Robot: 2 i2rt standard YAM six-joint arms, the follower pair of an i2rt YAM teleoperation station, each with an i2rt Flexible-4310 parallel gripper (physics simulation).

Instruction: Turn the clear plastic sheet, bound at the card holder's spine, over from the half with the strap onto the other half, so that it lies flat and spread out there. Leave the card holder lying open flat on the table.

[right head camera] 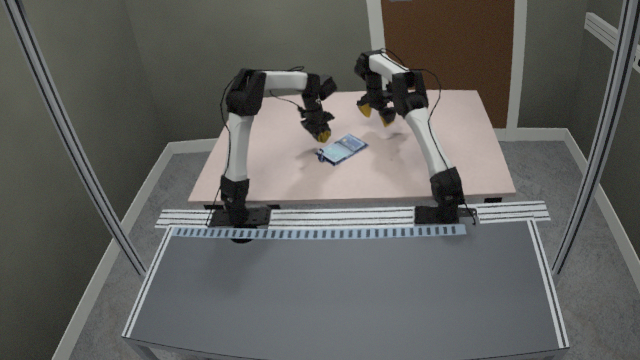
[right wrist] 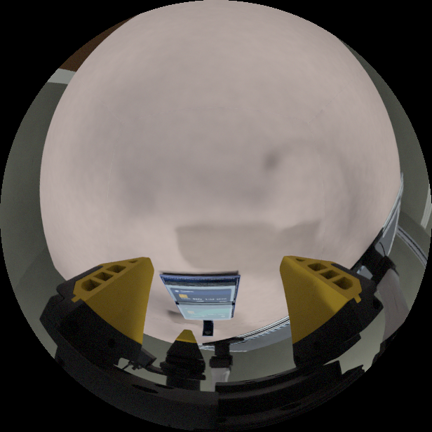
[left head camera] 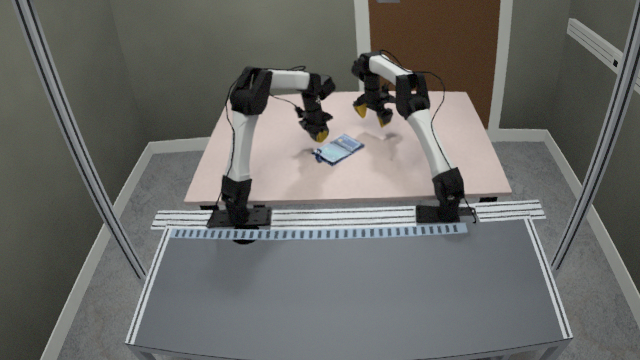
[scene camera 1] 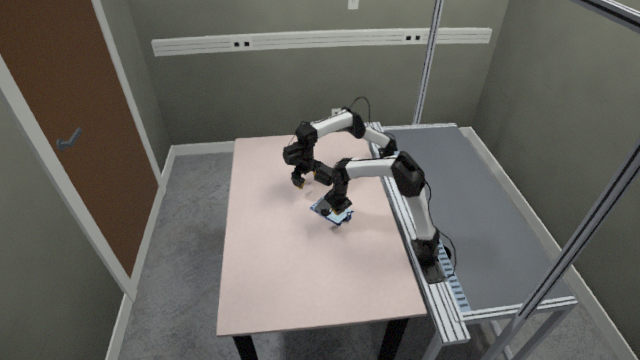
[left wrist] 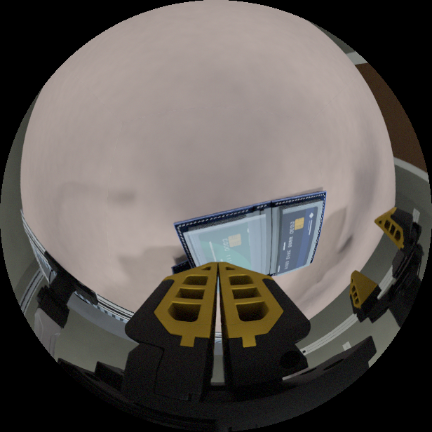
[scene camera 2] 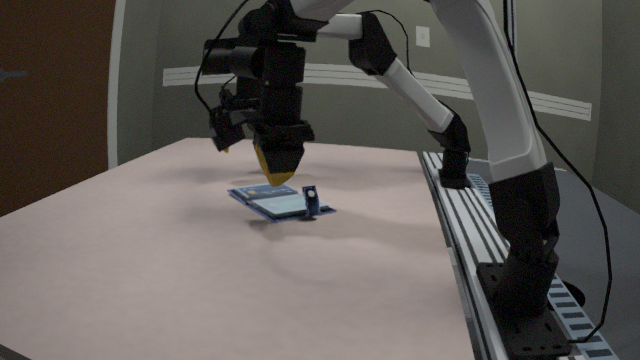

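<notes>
The blue card holder [left head camera: 358, 146] [right head camera: 362, 145] [left wrist: 324, 200] lies open flat on the table. Its strap [scene camera 2: 310, 200] [right wrist: 208, 328] sticks up at the outer edge of one half. The clear sheet [left wrist: 225, 237] [scene camera 2: 280, 204] looks milky and lies over that half's teal card. The other half holds a dark blue card [left wrist: 299, 237] [right wrist: 205, 295]. My left gripper [left head camera: 321, 135] [scene camera 2: 278, 181] [left wrist: 217, 267] is shut and empty, a little above the holder. My right gripper [left head camera: 372, 116] [scene camera 1: 308, 180] [right wrist: 216, 266] is wide open and empty, higher up and away from the holder.
The pink table [left head camera: 240, 175] [scene camera 1: 280, 280] bears the holder. The rail [left head camera: 345, 216] with both arm bases runs along its near edge in the left head camera. A grey bench [left head camera: 350, 295] stands in front of the rail, with upright metal posts [left head camera: 82, 145] at its sides.
</notes>
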